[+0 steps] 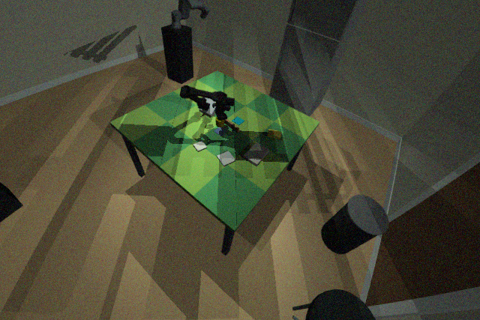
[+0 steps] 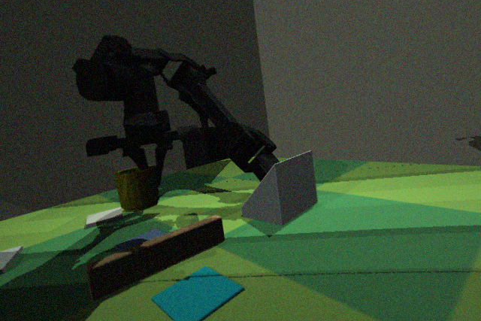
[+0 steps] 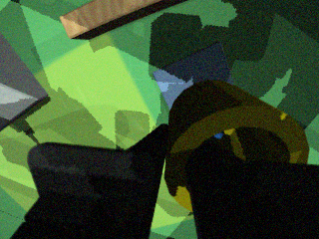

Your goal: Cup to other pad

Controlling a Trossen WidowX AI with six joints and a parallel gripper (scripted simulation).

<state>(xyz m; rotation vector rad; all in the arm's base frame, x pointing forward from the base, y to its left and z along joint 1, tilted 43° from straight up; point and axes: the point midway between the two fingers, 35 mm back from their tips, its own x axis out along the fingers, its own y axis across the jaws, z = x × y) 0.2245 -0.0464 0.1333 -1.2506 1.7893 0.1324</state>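
Right now my gripper tip is 80 mm short of the cyan pad, 190 mm to the right of it and 110 mm above it. Also, from my gripper tip: wooden bar: 50 mm ahead, 90 mm to the left, 90 mm below; blue-grey pad: 30 mm ahead, 10 mm to the right, 110 mm below; yellow cup: 20 mm ahead, 20 mm to the right.
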